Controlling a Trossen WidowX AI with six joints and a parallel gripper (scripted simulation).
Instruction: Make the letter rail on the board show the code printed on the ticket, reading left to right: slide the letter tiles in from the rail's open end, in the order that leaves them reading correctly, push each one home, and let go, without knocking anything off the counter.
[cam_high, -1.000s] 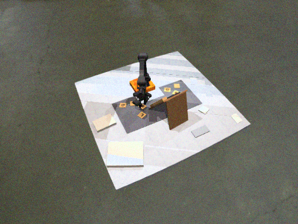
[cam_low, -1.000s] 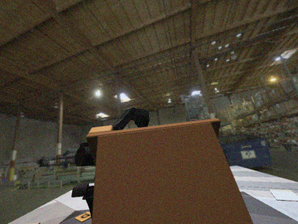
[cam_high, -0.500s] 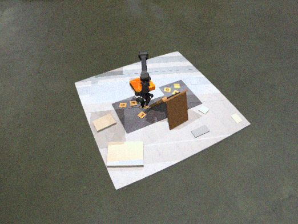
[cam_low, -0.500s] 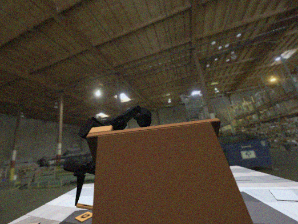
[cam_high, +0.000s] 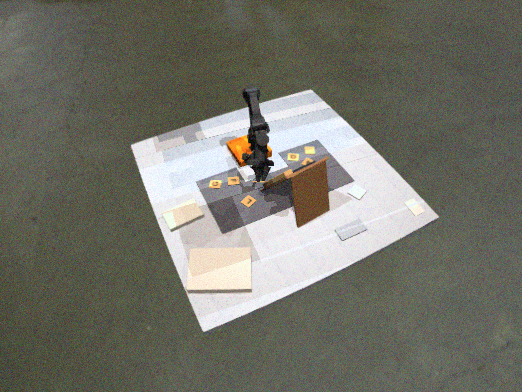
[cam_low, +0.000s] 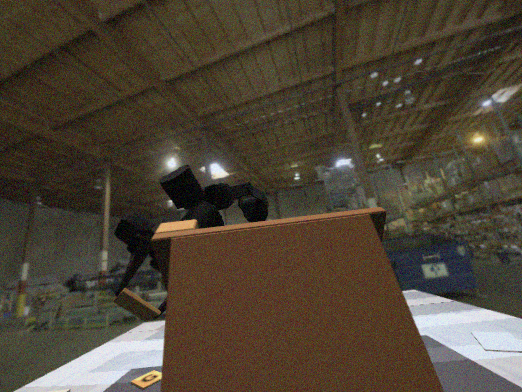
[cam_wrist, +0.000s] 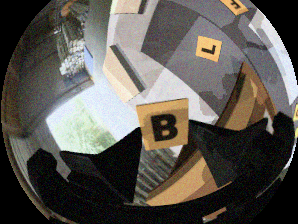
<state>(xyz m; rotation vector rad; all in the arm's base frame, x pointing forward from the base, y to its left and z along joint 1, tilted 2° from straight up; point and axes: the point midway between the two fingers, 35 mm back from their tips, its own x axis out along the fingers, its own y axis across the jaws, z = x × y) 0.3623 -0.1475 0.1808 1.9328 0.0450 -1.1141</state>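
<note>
The white ticket lies 8 cm behind my gripper tip, 21 cm to the left of it and 13 cm below it. Round my gripper tip: dark mat (18 cm behind, 15 cm to the left, 21 cm below); grey plate (31 cm ahead, 32 cm to the left, 20 cm below).
</note>
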